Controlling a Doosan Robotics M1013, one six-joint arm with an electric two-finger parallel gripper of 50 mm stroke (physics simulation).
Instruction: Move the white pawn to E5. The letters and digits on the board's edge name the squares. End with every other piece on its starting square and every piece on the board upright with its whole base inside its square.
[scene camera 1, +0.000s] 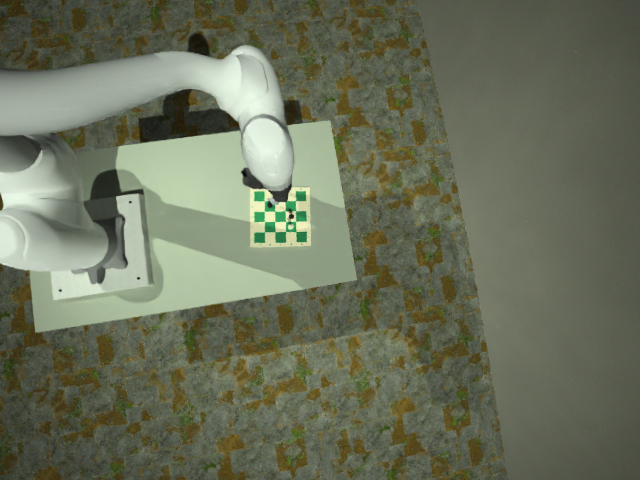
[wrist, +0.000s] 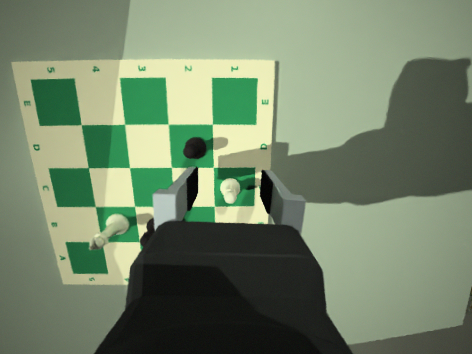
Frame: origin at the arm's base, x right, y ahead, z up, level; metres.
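Where they show: gripper, fingertip midpoint: (wrist: 229, 181); arm's base at its link origin: (scene camera 1: 99, 245).
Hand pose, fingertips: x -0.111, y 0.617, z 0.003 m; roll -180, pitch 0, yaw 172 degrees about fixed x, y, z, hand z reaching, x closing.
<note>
Each offset is from my fingertips to the top centre of the thing. "spot": to the spot under its first point. Level surfaces: height alone.
The white pawn {dx +0.001, dy +0.013, dz +0.006 m} (wrist: 230, 189) stands upright on green square C1 in the wrist view; the arm hides it in the scene view. My gripper (wrist: 229, 181) (scene camera 1: 279, 198) is open. In the wrist view the pawn shows between its two fingers, apart from both; how high the fingertips are is hard to tell. Square E5 {spot: dx +0.142, dy -0.077, dz -0.026 m} (wrist: 56, 102) (scene camera 1: 259, 237) is the green corner square and bears no piece. A black piece {dx +0.028, dy -0.027, dz +0.006 m} (wrist: 195, 148) (scene camera 1: 269, 205) stands on D2. A tall white piece {dx +0.113, dy +0.040, dz +0.018 m} (wrist: 117, 225) (scene camera 1: 290, 226) stands on B4. A dark piece {dx +0.076, dy +0.046, dz +0.006 m} (wrist: 147, 233) (scene camera 1: 291, 215) stands on B3, partly hidden by the gripper in the wrist view.
The chessboard {dx +0.073, dy +0.006, dz -0.026 m} (scene camera 1: 252, 211) (wrist: 272, 80) lies on a pale green table top {dz -0.032 m} (scene camera 1: 206, 279) (wrist: 360, 260). The robot's base plate (scene camera 1: 136, 242) is at the left of the table. The arm's shadow falls across the table and the board's edge. Patterned stone floor (scene camera 1: 206, 387) surrounds the table.
</note>
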